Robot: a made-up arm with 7 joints.
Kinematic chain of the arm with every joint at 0, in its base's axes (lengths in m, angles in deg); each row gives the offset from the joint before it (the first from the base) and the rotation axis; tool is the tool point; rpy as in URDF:
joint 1: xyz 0 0 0.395 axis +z
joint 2: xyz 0 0 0 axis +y
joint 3: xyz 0 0 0.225 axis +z
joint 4: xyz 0.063 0 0 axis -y
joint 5: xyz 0.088 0 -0.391 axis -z
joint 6: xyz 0 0 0 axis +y
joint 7: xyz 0.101 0 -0.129 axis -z
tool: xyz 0 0 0 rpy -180 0 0
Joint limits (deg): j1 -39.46..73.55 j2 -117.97..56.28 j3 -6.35..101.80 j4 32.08..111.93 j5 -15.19..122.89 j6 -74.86..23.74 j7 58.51..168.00
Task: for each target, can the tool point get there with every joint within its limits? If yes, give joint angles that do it. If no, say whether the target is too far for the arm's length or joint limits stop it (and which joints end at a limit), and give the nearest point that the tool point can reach.
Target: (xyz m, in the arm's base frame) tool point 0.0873 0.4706 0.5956
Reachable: yes | joints 26.60 -27.83 63.93 58.20 95.75 -25.35 137.17
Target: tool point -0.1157 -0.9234 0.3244
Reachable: no: too far | nearest point -0.1203 -0.7132 0.4457 | short by 0.243 m
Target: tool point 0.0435 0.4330 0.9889
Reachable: yes | joints -14.76 -43.98 53.33 100.07 26.13 9.33 146.40
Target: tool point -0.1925 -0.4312 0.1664
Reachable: no: joint limits stop it (at a limit: joint 1, joint 3, joint 4, joint 5, joint 6) | nearest point -0.4000 -0.4178 0.1440 | short by 0.209 m
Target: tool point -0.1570 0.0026 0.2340
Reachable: no: joint limits stop it (at a limit: joint 1, joint 2, joint 4, joint 5) | nearest point -0.2121 0.0958 0.2136 | short by 0.110 m
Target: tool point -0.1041 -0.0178 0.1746
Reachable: no: joint limits stop it (at a limit: joint 1, joint 2, joint 4, joint 5) | nearest point -0.1307 0.1010 0.1276 | short by 0.130 m
